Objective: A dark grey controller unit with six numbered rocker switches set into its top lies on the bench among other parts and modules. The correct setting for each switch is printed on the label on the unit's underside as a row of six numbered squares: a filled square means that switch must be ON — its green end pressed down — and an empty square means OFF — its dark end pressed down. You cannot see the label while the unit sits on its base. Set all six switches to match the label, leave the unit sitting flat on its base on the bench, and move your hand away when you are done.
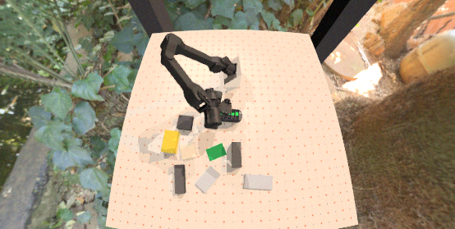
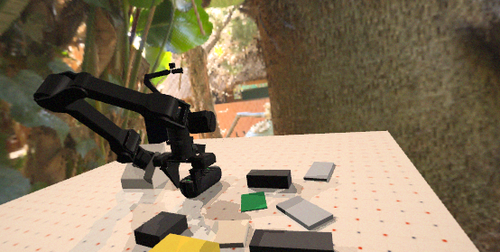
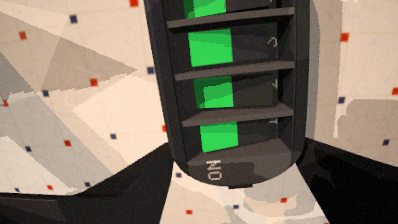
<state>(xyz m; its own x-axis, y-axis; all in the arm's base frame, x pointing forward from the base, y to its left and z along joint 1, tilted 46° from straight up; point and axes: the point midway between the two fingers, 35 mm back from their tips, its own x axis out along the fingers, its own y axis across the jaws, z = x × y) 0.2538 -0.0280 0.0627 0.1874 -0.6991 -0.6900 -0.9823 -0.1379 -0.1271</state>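
Now: the green tile 190 mm ahead of my gripper tip, 30 mm to the left of it and 30 mm below it. From my gripper tip the other things lie so: yellow block 170 mm ahead, 210 mm to the right, 10 mm below; dark block 190 mm ahead, 130 mm to the left, 10 mm below; cream tile 200 mm ahead, 110 mm to the right, 20 mm below.
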